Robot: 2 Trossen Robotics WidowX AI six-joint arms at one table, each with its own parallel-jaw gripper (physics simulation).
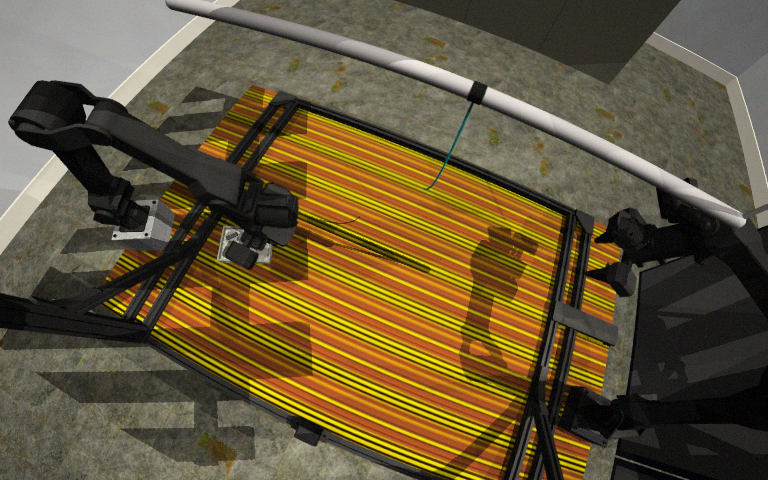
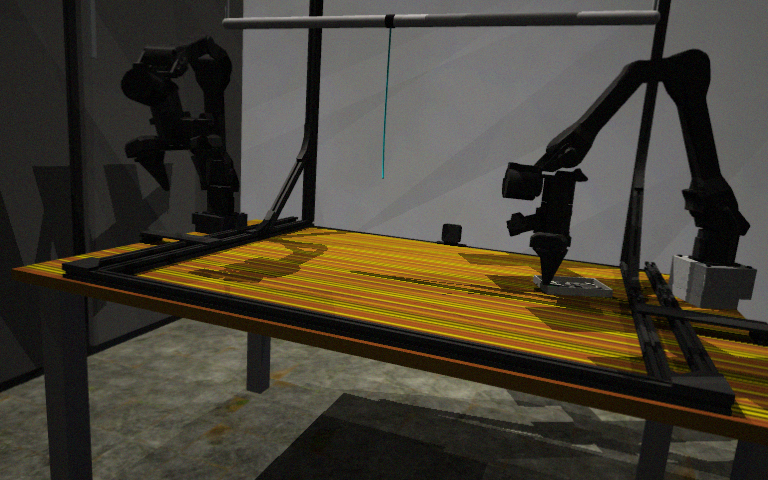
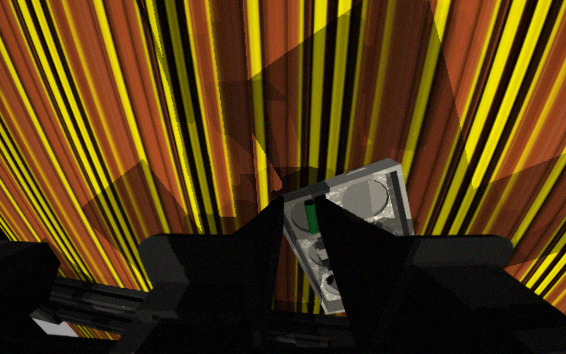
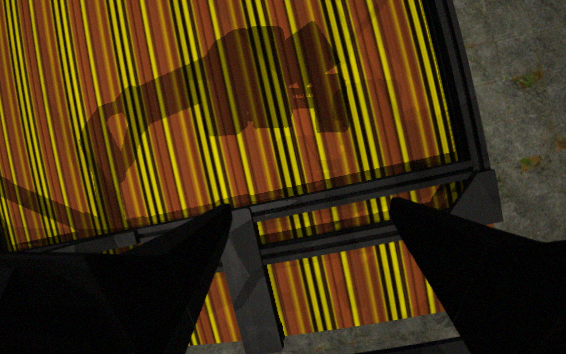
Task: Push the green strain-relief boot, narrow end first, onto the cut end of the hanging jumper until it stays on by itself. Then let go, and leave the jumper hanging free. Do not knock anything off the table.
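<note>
The green strain-relief boot lies in a shallow grey tray at the left of the striped table. My left gripper points straight down at the tray. Its fingers stand a little apart, one on each side of the boot, and hold nothing. The teal jumper hangs free from the grey bar, its cut end well above the table. My right gripper is wide open and empty over the right frame rails.
Black frame rails border the table. A small black block sits on one table edge. A black upright post carries the bar. The tray holds round recesses and other small parts.
</note>
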